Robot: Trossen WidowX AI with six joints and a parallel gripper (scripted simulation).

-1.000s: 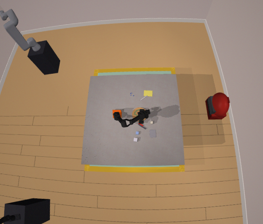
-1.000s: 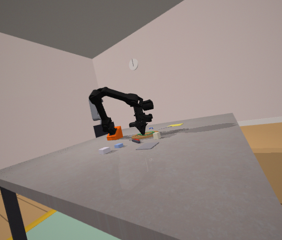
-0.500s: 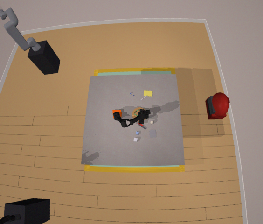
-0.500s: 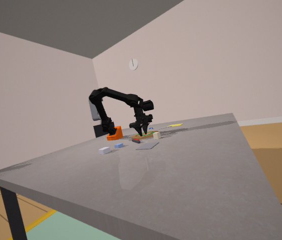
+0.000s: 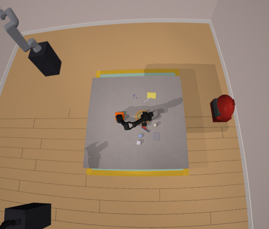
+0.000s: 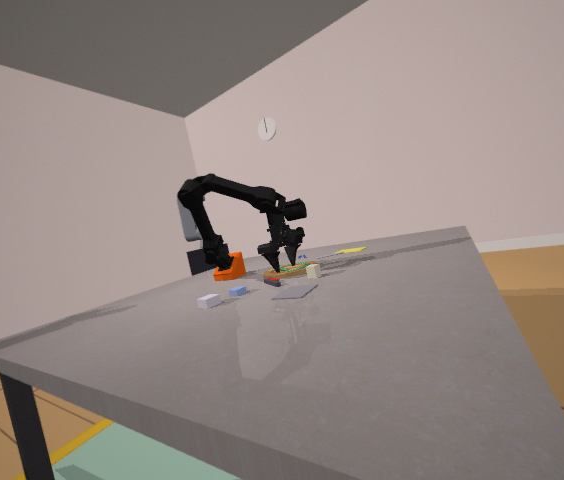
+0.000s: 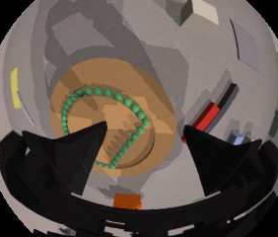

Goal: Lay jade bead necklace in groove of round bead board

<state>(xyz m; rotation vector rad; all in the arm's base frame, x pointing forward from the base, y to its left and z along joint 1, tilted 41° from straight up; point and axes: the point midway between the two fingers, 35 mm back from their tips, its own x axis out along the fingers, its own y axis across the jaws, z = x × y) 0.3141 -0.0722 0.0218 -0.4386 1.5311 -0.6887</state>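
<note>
The round wooden bead board lies 2 cm behind my gripper tip, 6 cm to the left of it and 1 cm below it. Round my gripper tip: beige cube: 13 cm ahead, 7 cm to the right; then red-handled tool: 1 cm behind, 9 cm to the right, 2 cm below; then blue block: 7 cm behind, 19 cm to the right, 1 cm below.
</note>
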